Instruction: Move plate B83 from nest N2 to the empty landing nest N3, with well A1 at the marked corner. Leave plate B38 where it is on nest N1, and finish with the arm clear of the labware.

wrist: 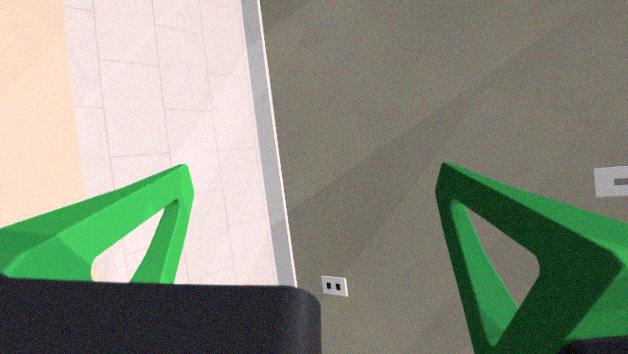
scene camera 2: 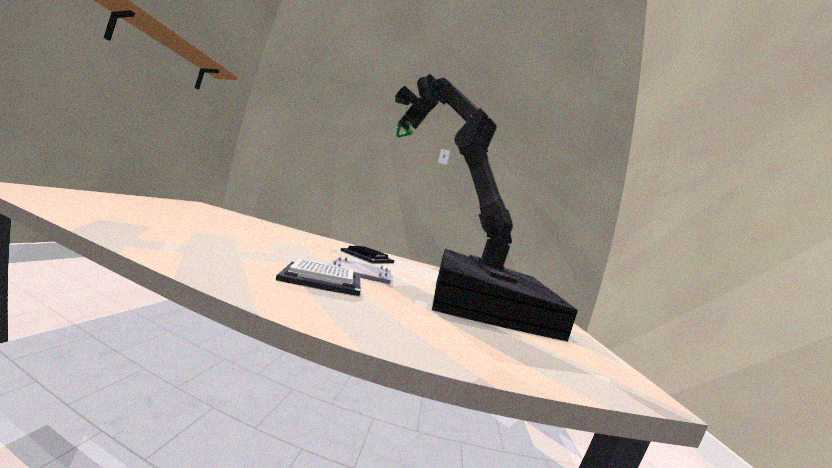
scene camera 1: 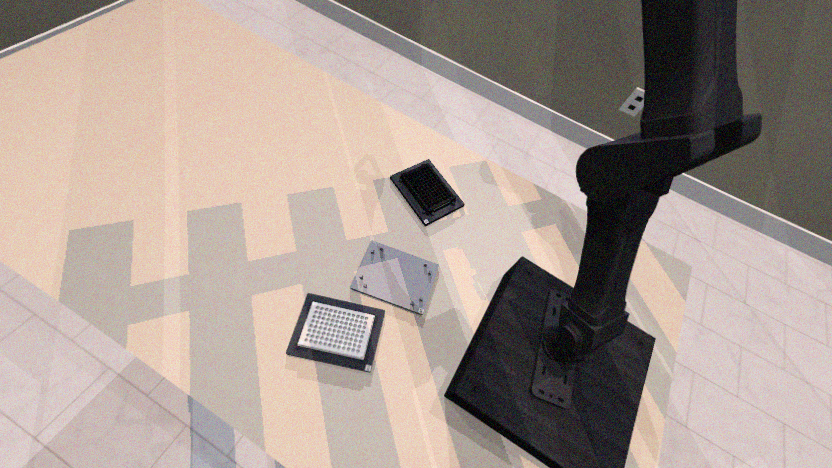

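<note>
A white well plate [scene camera 1: 336, 329] [scene camera 2: 321, 270] sits flat on a dark nest [scene camera 1: 306, 312] [scene camera 2: 317, 285]. A black well plate [scene camera 1: 427, 185] [scene camera 2: 368, 252] sits on another dark nest [scene camera 1: 443, 212]. Between them lies a bare grey nest [scene camera 1: 395, 280] [scene camera 2: 373, 271] with small upright pins and a pale mark at one corner. The plate and nest labels are not readable, so I cannot tell which plate is B83. My gripper [scene camera 2: 403, 129] [wrist: 314, 177] is open and empty, high above the table and well away from all plates. It does not show in scene camera 1.
The black arm base [scene camera 1: 494, 372] [scene camera 2: 503, 302] stands on the table [scene camera 2: 384, 343], beside the nests. A wall with an outlet [scene camera 1: 632, 102] [scene camera 2: 443, 156] [wrist: 334, 286] rises behind the table. A wooden shelf [scene camera 2: 174, 43] is mounted at upper left in scene camera 2.
</note>
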